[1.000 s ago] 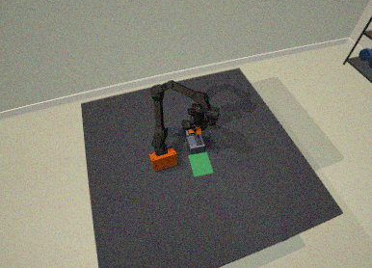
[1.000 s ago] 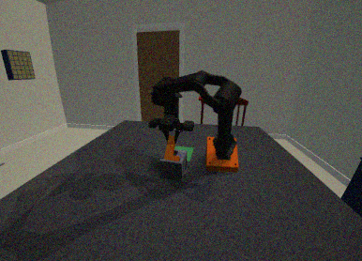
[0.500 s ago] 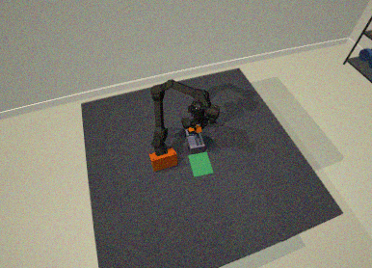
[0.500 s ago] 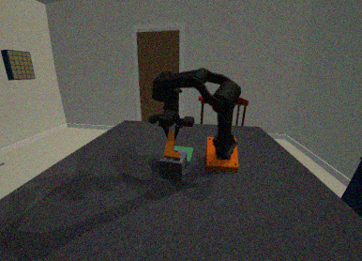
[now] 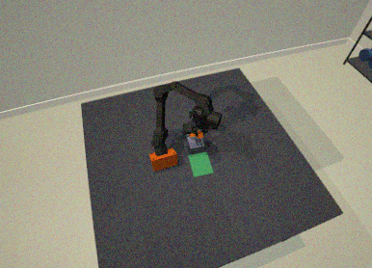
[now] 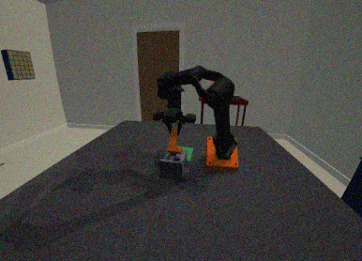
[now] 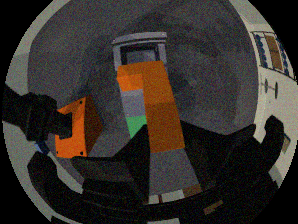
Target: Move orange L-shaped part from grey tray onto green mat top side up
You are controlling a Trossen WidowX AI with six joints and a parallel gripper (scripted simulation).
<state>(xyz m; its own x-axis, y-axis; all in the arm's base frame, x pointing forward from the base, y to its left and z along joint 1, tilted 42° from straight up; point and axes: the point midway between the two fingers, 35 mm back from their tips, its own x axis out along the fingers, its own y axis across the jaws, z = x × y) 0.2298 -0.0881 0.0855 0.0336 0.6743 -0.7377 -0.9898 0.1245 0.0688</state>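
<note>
The green mat is 170 mm below my gripper tip, 100 mm to the right of it and 30 mm behind it. The rest, counted from my gripper tip: orange L-shaped part (30 mm to the left, 30 mm below, 10 mm behind); grey tray (170 mm below, 50 mm to the left, 10 mm behind).
</note>
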